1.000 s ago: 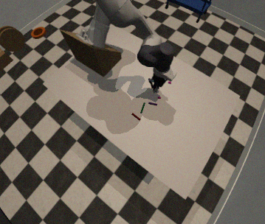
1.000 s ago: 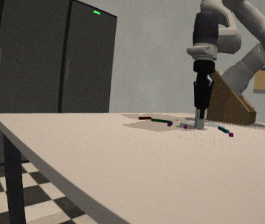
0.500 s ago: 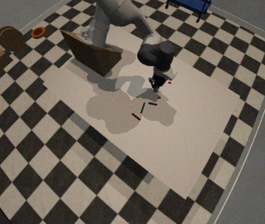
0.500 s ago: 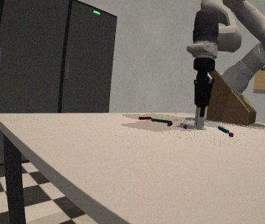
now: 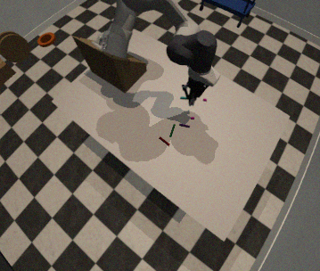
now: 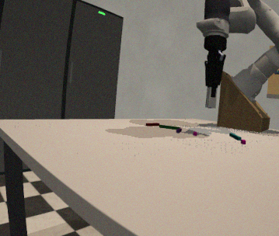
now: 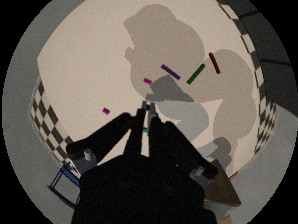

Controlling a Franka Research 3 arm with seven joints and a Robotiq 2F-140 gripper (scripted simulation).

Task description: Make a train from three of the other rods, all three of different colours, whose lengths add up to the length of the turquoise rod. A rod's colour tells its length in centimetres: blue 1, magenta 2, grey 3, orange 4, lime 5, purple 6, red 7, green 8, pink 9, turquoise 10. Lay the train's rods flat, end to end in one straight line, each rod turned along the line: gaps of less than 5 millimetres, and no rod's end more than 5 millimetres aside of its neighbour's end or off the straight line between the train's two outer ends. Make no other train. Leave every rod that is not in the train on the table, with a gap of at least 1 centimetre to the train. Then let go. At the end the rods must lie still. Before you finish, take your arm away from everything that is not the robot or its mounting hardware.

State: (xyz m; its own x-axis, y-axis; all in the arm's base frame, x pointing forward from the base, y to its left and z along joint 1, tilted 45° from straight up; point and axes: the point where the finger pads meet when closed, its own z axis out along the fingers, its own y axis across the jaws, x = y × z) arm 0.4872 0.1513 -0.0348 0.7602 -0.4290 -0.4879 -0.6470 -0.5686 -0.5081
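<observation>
Now: hand 16 cm to the left of the green rod, 12 cm above it and 1 cm short of it. The rest, counted from my hand: purple rod 12 cm below, 9 cm to the right, 4 cm ahead; turquoise rod 12 cm below, 7 cm to the left, 6 cm behind; blue rod 3 cm below.
</observation>
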